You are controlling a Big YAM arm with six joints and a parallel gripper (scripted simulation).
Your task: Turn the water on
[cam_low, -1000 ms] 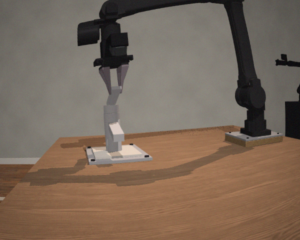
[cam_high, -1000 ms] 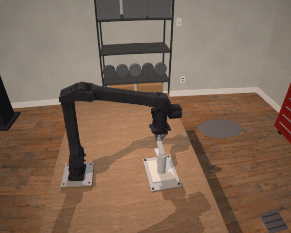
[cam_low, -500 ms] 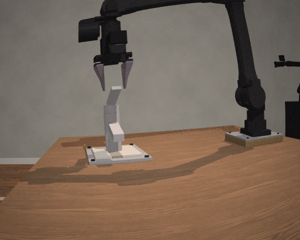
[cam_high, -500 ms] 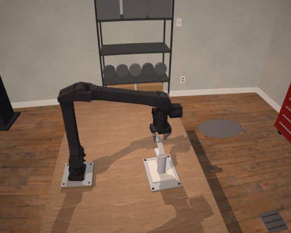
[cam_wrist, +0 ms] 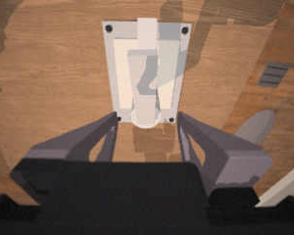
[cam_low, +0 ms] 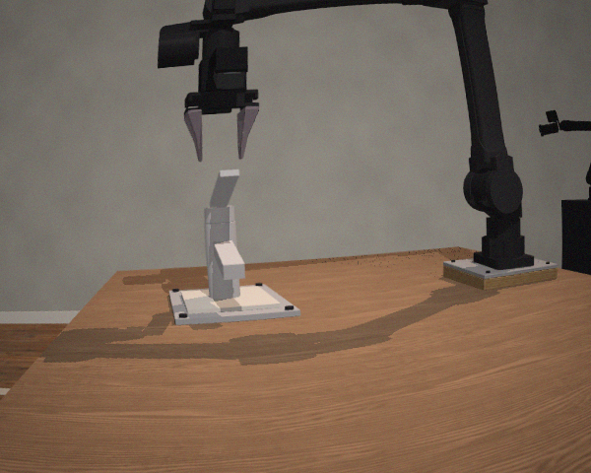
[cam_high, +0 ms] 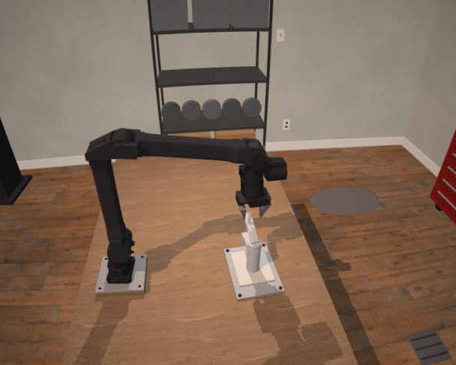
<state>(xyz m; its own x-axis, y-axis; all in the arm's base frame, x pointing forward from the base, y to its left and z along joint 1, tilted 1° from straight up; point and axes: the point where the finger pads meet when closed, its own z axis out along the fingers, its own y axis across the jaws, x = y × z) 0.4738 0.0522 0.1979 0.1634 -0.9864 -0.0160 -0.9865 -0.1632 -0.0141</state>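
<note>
Right now my hand is 50 mm above the lever. Round my hand: white tap: 20 mm to the right, 110 mm below.
</note>
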